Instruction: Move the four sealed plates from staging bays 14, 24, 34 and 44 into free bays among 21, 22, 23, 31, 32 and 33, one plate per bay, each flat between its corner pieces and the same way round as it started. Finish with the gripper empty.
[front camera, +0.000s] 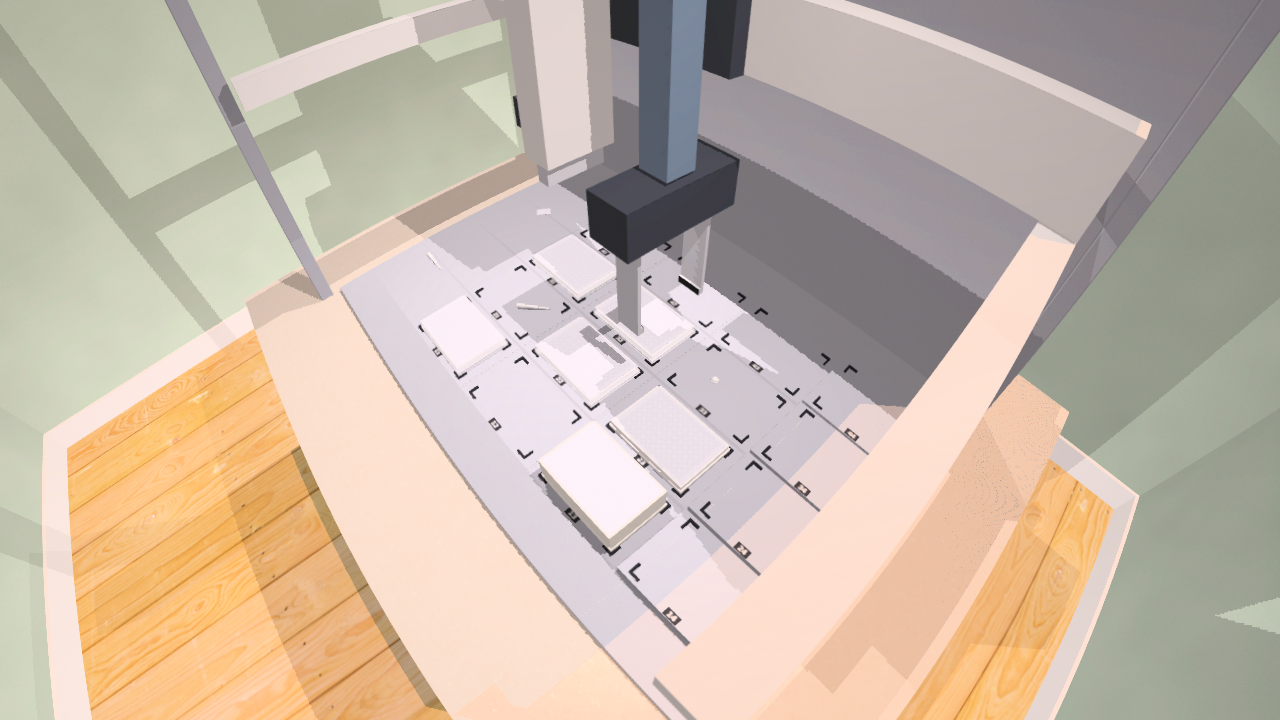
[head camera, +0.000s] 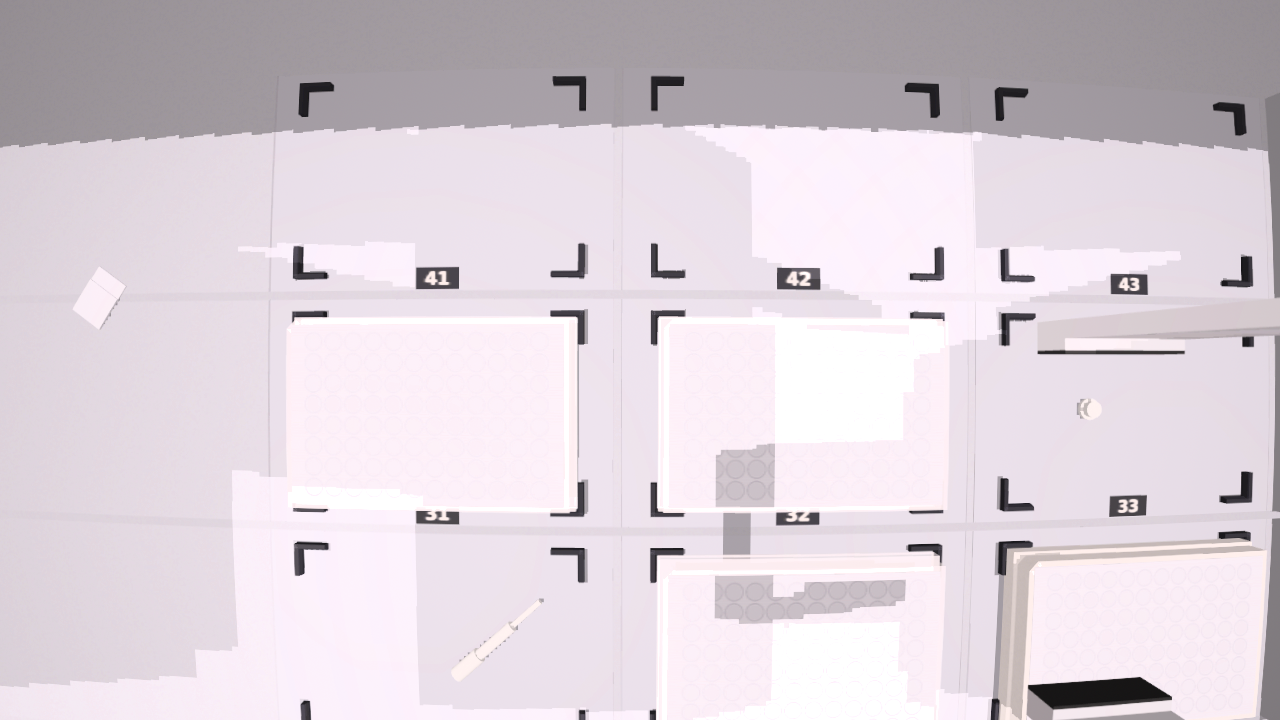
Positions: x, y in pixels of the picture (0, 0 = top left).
Scene:
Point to my gripper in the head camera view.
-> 1092, 520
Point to my gripper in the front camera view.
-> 661, 305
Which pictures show the tall cream box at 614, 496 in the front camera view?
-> The front camera view only.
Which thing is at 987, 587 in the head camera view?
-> A bay 23.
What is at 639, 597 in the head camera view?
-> A bay 22.

